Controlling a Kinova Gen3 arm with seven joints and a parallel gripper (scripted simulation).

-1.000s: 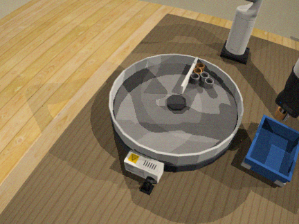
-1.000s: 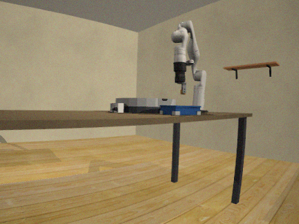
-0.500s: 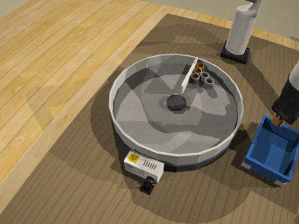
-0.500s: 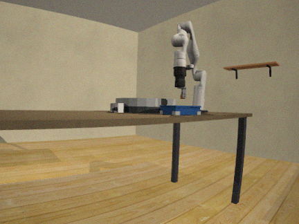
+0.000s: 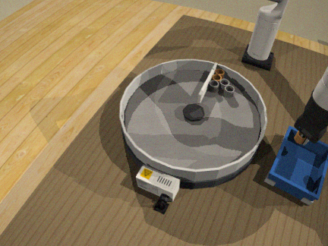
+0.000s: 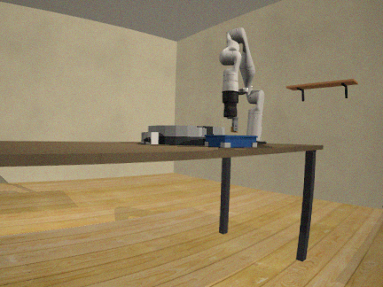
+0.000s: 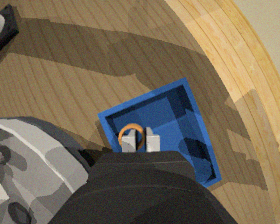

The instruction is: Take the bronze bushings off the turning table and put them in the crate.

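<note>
Now: the blue crate 4 cm ahead of my hand, 2 cm to the left of it and 6 cm below it. The rest, counted from my hand: turning table (3 cm ahead, 33 cm to the right, 3 cm below).
</note>
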